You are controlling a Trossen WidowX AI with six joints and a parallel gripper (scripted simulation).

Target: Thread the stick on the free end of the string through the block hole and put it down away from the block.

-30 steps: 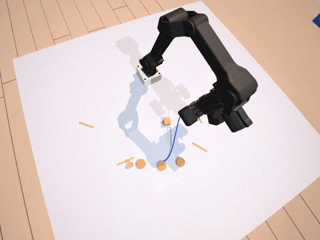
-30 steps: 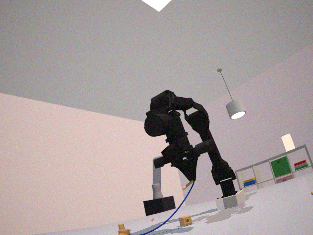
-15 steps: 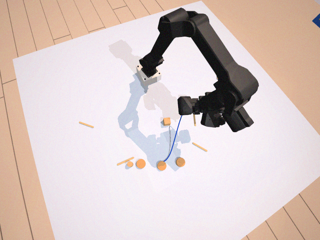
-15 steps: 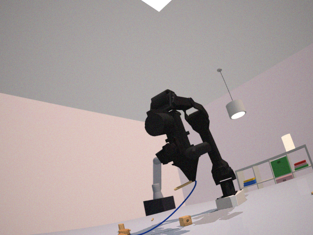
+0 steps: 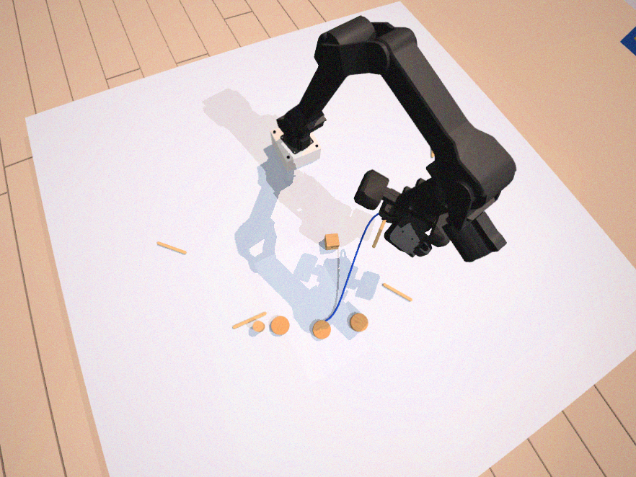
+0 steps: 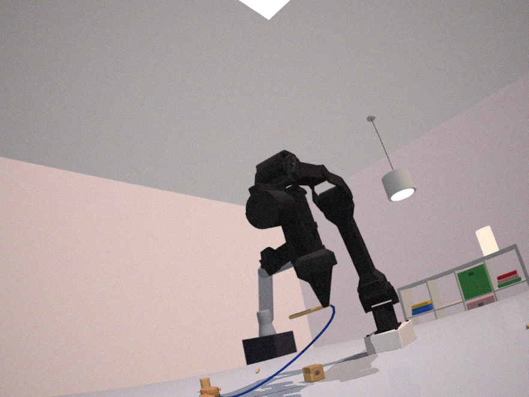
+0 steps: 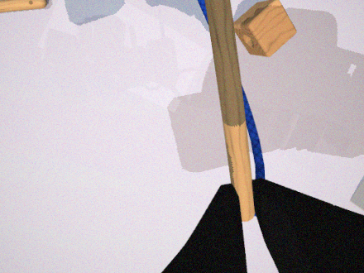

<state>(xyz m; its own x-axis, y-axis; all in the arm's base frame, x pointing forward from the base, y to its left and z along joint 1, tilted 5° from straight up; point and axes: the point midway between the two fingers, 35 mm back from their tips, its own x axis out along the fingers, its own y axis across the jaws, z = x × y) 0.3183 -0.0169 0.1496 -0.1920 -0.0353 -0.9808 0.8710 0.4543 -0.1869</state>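
My gripper tip is 10 mm short of the thin stick and 10 mm to the left of it. From my gripper tip the other things lie so: round wooden button: 90 mm ahead, 230 mm to the right, 130 mm below; wooden block: 50 mm behind, 80 mm to the right, 120 mm below.
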